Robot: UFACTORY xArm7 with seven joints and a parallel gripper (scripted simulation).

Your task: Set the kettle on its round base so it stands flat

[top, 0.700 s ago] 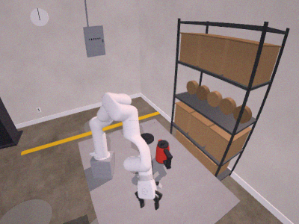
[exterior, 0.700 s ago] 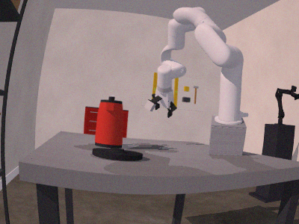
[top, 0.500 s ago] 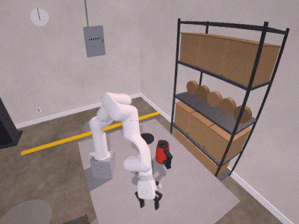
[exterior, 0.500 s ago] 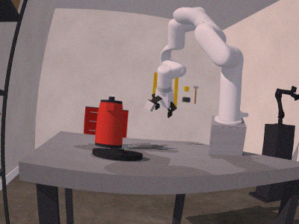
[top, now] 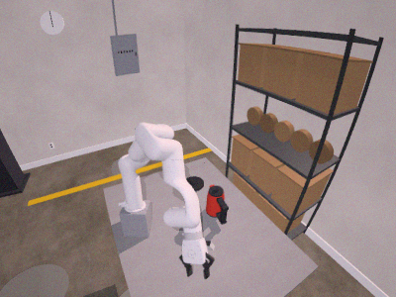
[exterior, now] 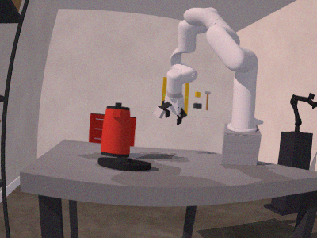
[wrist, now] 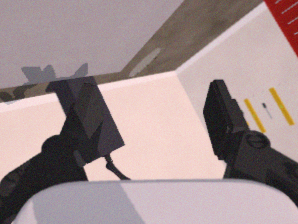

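Right now the red kettle is 29 cm ahead of my hand, 38 cm to the left of it and 8 cm below it. Round my hand: black round base: 27 cm ahead, 71 cm to the left, 16 cm below.
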